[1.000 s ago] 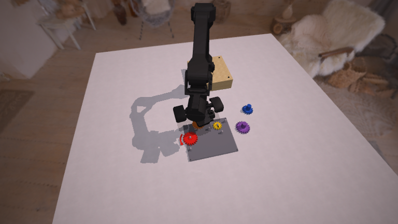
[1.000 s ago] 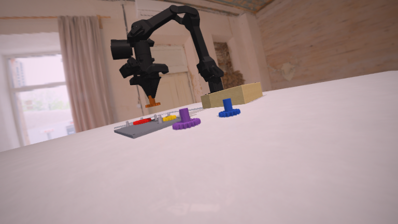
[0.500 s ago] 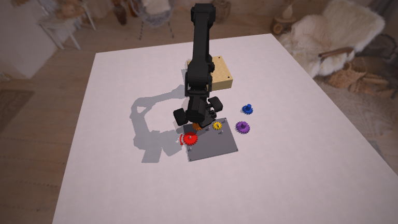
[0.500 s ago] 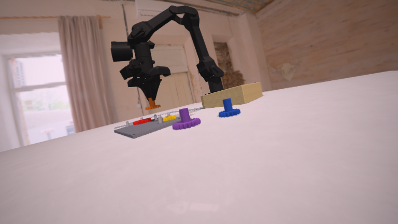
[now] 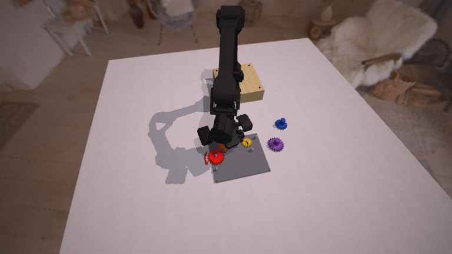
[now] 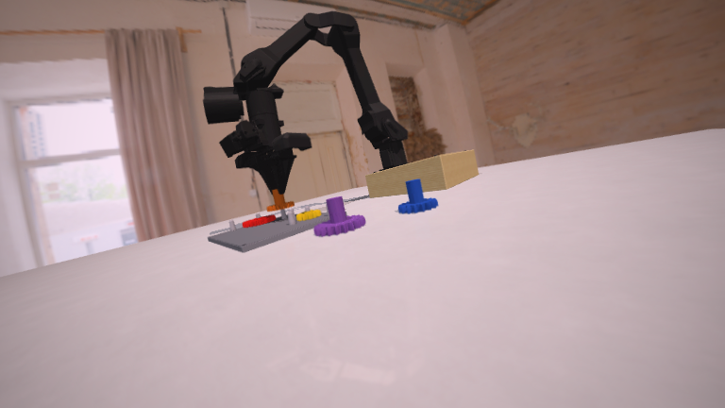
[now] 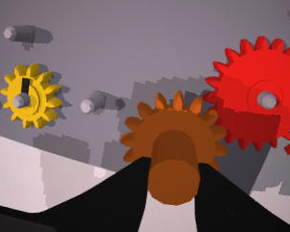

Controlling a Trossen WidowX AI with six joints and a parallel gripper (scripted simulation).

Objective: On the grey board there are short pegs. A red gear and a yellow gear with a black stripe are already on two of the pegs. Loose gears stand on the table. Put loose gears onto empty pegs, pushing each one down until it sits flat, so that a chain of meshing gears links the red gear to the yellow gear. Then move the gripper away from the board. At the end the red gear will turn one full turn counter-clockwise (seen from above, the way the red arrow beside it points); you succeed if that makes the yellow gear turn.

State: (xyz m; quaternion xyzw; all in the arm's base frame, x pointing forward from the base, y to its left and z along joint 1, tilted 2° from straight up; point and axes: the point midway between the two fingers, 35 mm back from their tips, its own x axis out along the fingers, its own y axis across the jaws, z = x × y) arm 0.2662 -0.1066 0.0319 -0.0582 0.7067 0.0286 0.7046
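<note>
Now: the blue gear 27 cm to the left of my gripper tip, 5 cm behind it and 4 cm below it. The rest, counted from my gripper tip: orange gear 1 cm below; red gear 4 cm to the right, 4 cm below, 3 cm ahead; red arrow 8 cm to the right, 5 cm below, 3 cm ahead.
</note>
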